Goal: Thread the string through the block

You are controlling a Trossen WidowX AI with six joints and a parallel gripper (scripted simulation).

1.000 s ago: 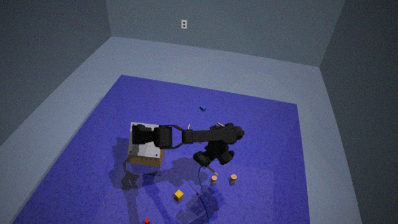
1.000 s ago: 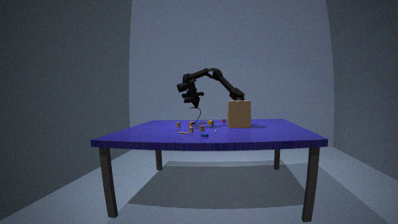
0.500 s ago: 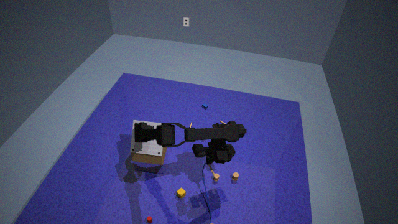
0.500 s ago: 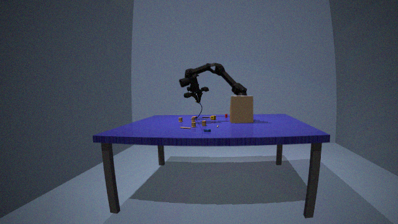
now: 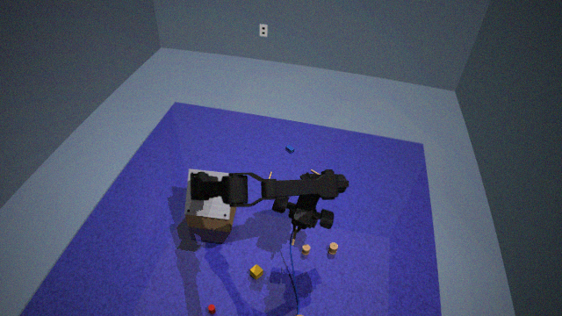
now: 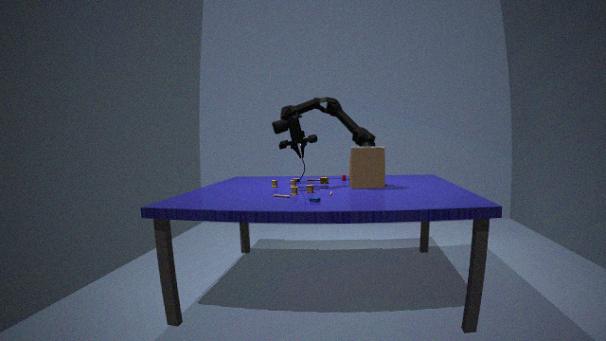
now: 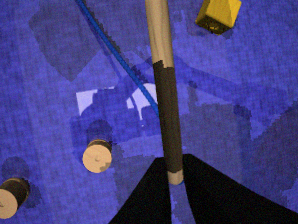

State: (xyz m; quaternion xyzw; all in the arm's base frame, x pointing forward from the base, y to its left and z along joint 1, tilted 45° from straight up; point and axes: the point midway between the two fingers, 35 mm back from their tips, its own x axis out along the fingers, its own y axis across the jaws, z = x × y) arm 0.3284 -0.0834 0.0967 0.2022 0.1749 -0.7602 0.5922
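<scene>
Right now my gripper tip is 110 mm past the yellow wooden block, 90 mm to the left of it and 120 mm above it. From my gripper tip the other things lie so: red object (230 mm behind, 240 mm to the right, 120 mm below); then thin wooden stick (20 mm to the right, 10 mm above); then round wooden button (40 mm ahead, 240 mm to the right, 130 mm below).
</scene>
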